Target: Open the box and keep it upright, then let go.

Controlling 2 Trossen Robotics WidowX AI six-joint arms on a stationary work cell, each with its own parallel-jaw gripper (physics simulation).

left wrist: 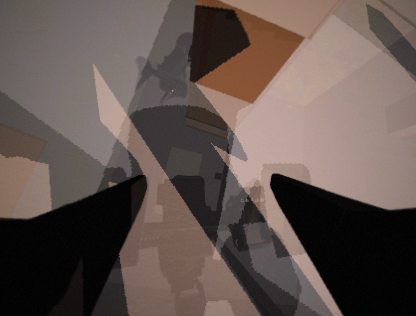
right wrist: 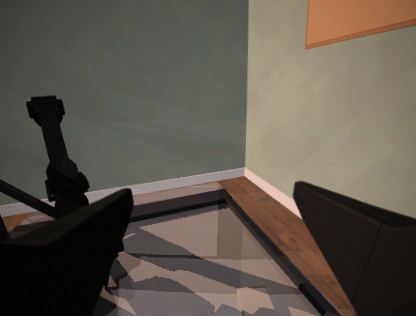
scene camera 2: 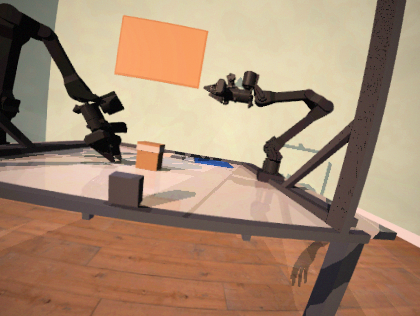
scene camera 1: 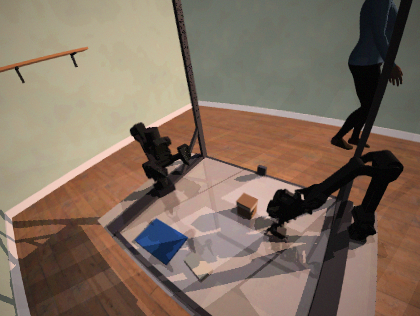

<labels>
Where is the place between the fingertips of my right gripper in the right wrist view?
214,192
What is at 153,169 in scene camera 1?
My right gripper.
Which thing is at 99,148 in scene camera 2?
My left gripper.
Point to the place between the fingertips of my left gripper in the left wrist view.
210,180
</labels>
